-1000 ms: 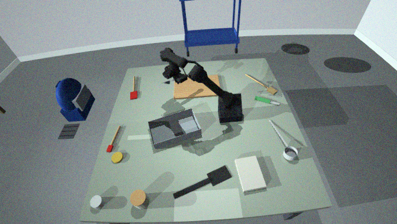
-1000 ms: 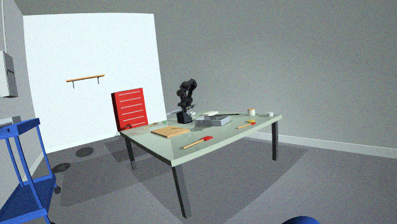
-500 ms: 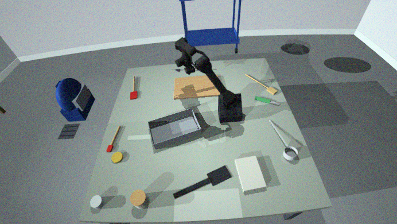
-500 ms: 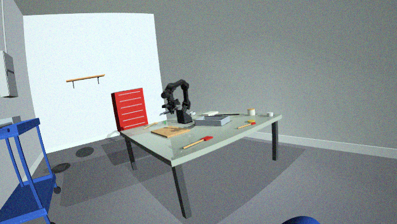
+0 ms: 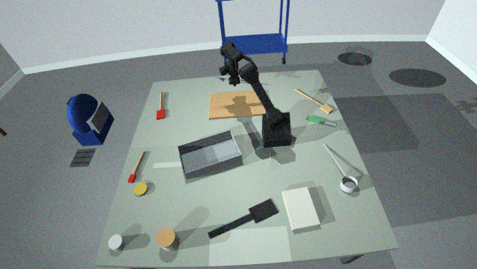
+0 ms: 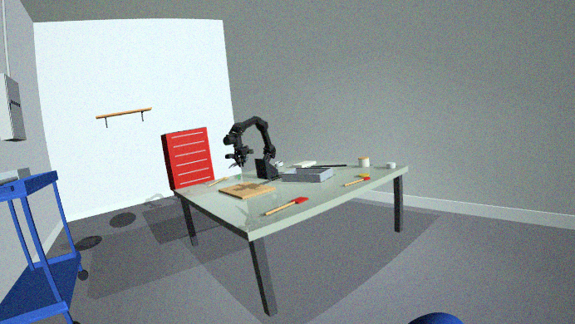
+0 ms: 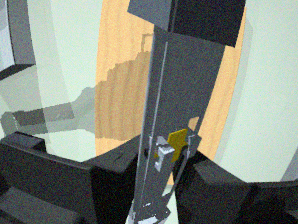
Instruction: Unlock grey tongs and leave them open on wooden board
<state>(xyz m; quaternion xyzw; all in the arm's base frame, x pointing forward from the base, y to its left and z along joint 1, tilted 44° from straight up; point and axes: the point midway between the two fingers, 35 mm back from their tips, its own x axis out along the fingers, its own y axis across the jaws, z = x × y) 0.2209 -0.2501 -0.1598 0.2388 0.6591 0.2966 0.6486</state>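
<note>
My gripper tip is 4 cm below the yellow lock piece and 2 cm short of it. Also, from my gripper tip: wooden board 15 cm below; then roasting tin 41 cm to the left, 13 cm below, 13 cm ahead; then black spatula 76 cm to the left, 15 cm below, 6 cm behind.
</note>
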